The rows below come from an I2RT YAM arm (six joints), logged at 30 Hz.
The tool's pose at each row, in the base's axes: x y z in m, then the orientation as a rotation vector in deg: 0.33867, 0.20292, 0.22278, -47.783, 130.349, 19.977; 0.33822, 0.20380, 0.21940, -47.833, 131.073, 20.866; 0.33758, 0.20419, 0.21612, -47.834, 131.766, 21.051; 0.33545, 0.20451, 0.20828, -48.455, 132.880, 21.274; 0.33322, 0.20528, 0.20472, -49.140, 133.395, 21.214; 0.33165, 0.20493, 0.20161, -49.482, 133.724, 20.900; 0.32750, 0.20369, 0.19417, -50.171, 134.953, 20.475; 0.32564, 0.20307, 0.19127, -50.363, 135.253, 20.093; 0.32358, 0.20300, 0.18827, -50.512, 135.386, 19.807; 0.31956, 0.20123, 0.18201, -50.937, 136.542, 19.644; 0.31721, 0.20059, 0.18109, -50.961, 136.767, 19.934; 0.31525, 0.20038, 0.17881, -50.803, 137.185, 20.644; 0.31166, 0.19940, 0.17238, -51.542, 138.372, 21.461
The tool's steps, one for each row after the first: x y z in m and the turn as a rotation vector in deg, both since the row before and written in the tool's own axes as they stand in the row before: 0.00214, 0.00091, 0.00265, -0.740, 0.538, 0.462; 0.00239, 0.00061, 0.00229, -0.220, 0.597, 0.290; 0.00630, 0.00134, 0.00496, -0.509, 1.182, 0.054; 0.00327, 0.00188, 0.00201, -0.250, 0.707, -0.267; 0.00310, 0.00063, 0.00151, 0.065, 0.458, -0.179; 0.00780, 0.00150, 0.00331, -0.097, 1.400, -0.107; 0.00322, 0.00065, 0.00120, 0.164, 0.391, -0.107; 0.00312, 0.00120, 0.00145, 0.134, 0.213, -0.115; 0.00715, 0.00112, 0.00247, -0.197, 1.204, 0.095; 0.00233, 0.00105, -0.00051, -0.246, 0.166, 0.128; 0.00267, 0.00104, 0.00094, -0.516, 0.213, 0.403; 0.00651, 0.00129, 0.00333, -0.976, 1.203, 0.134
